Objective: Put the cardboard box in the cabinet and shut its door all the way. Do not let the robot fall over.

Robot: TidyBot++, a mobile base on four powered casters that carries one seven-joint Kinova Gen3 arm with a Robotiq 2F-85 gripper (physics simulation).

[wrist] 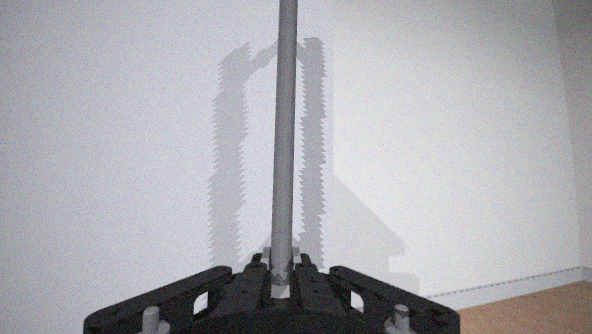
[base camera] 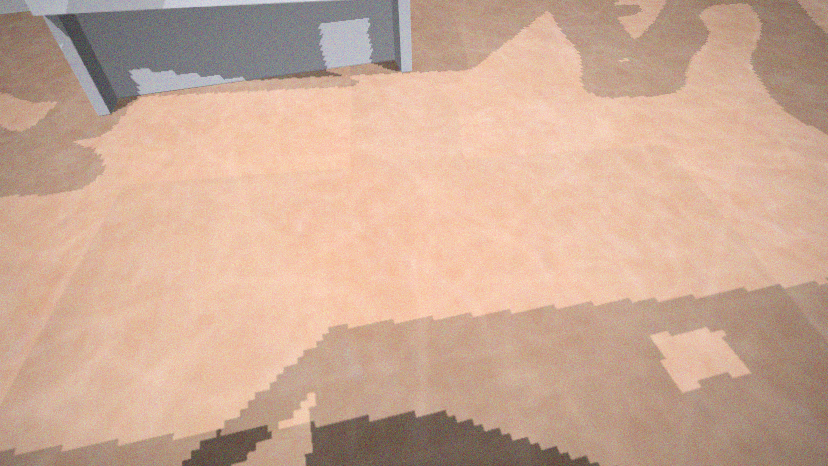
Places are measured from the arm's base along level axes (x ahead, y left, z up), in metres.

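Pixels of known places: gripper, between the fingertips: [wrist: 280, 259].
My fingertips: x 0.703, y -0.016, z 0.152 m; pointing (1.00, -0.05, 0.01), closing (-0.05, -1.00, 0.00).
Observation:
Behind a point stands the place of what it marks.
The grey bar handle [wrist: 285, 130] @[x 0.668, y -0.015, z 0.242 m] stands upright in front of the pale cabinet door [wrist: 125, 150] @[x 0.712, y 0.109, z 0.232 m] in the wrist view. My gripper [wrist: 280, 259] @[x 0.703, y -0.016, z 0.152 m] is shut on the lower part of the handle, with a finger on each side of it. The handle and gripper cast shadows on the door. In the base camera view the lower part of the pale grey cabinet [base camera: 231, 40] @[x 0.828, y 0.223, z -0.331 m] shows at the top left, with its side legs reaching down to the floor. The cardboard box does not show in either view.
A white wall [wrist: 450, 150] @[x 1.545, y -0.947, z 0.418 m] stands to the right of the door in the wrist view, with a skirting strip [wrist: 500, 290] @[x 1.584, y -1.273, z -0.344 m] above the brown floor [wrist: 530, 310] @[x 1.472, y -1.319, z -0.397 m]. In the base camera view a light wooden floor [base camera: 405, 202] @[x 0.499, y -0.015, z -0.397 m] with shadows lies in front of the cabinet.

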